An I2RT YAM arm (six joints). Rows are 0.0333 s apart.
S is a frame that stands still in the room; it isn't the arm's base.
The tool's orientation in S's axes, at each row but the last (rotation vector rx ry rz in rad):
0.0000 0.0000 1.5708
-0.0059 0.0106 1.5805
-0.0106 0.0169 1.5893
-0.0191 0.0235 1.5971
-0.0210 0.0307 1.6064
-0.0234 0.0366 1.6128
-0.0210 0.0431 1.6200
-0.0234 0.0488 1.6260
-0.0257 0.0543 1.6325
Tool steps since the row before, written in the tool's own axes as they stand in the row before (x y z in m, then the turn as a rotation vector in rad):
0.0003 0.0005 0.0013 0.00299 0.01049 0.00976
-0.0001 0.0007 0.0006 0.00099 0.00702 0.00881
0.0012 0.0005 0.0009 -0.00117 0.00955 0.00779
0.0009 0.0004 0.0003 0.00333 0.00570 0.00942
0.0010 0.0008 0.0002 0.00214 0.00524 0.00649
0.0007 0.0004 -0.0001 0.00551 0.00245 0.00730
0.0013 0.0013 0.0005 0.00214 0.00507 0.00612
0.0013 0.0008 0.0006 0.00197 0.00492 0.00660
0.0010 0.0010 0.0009 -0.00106 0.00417 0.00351
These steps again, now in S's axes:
-0.0005 0.0003 0.0013 -0.01049 0.00299 0.00976
-0.0007 -0.0001 0.0006 -0.00700 0.00101 0.00882
-0.0005 0.0012 0.0009 -0.00950 -0.00121 0.00785
-0.0004 0.0009 0.0003 -0.00576 0.00343 0.00934
-0.0008 0.0010 0.0002 -0.00528 0.00216 0.00645
-0.0004 0.0007 -0.0001 -0.00263 0.00568 0.00711
-0.0014 0.0013 0.0005 -0.00509 0.00214 0.00610
-0.0009 0.0013 0.0006 -0.00492 0.00200 0.00659
-0.0010 0.0010 0.0009 -0.00404 -0.00113 0.00364

